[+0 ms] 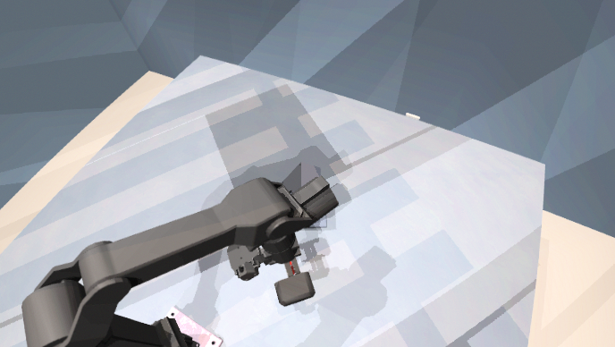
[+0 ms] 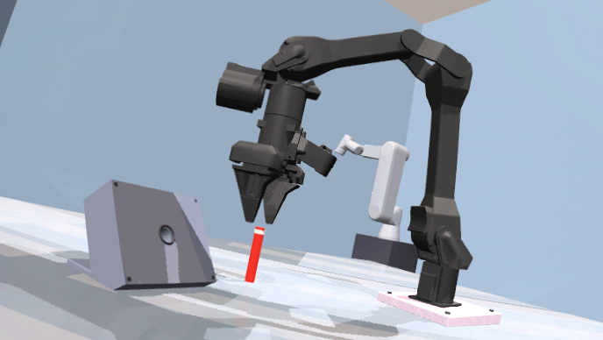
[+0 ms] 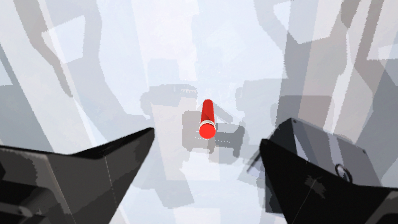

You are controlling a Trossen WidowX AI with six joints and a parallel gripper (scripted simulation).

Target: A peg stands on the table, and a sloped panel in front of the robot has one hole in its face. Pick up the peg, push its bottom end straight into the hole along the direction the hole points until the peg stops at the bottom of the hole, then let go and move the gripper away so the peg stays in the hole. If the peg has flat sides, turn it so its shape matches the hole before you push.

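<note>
My gripper tip is 3 cm above the red round peg. Round my gripper tip: grey sloped panel (17 cm ahead, 4 cm to the left, 4 cm below).
</note>
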